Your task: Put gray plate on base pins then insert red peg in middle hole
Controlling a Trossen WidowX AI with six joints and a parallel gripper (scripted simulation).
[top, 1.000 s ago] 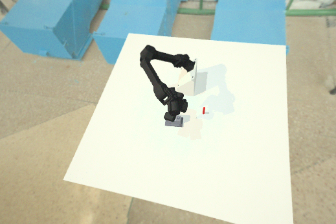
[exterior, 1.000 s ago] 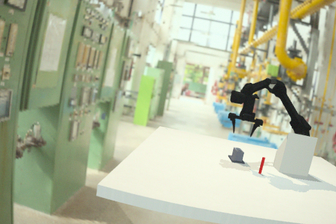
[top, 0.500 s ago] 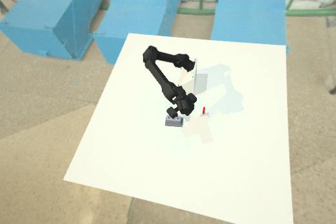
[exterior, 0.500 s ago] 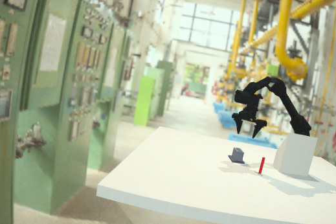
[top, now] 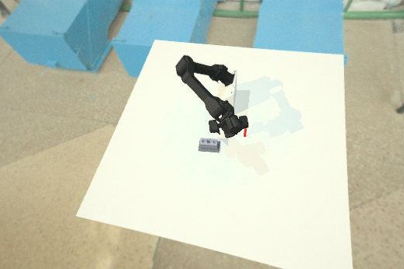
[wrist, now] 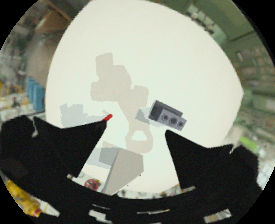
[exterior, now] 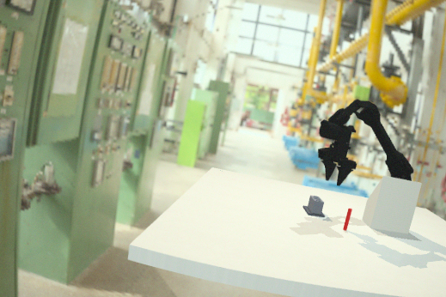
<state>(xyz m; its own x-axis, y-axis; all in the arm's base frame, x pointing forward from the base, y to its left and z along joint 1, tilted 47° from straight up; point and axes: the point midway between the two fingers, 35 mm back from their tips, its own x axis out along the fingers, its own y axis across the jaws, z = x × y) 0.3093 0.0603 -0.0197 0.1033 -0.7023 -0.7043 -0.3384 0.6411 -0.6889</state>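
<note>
Now: gripper tip 70 mm past the red peg, 80 mm to the right of it and 110 mm above it. From my gripper tip the other things lie so: dark base (30 mm ahead, 110 mm to the right, 140 mm below); then gray plate (30 mm ahead, 110 mm to the right, 100 mm below).
</note>
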